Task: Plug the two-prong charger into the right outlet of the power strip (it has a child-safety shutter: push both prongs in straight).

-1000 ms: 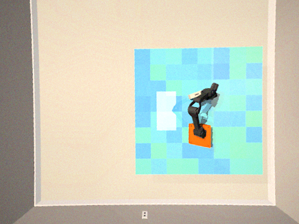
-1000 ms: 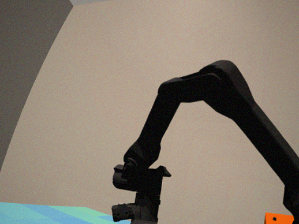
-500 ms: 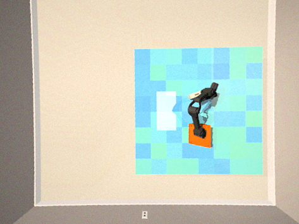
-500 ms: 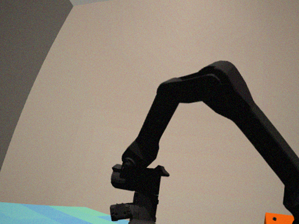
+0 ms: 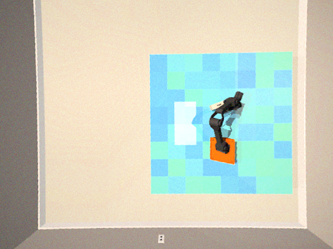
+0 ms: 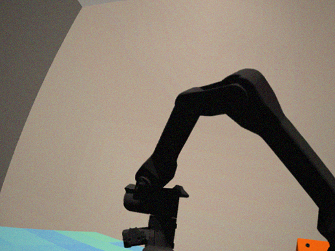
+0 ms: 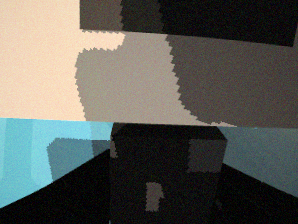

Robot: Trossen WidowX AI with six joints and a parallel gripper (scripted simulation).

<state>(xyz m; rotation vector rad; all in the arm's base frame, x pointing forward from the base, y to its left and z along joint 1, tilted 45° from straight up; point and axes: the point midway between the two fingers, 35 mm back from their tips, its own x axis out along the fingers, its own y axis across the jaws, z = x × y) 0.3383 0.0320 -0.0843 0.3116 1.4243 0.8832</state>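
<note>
My gripper tip is now 2 cm short of the dark grey charger, 1 cm to the right of it and 1 cm below it.
</note>
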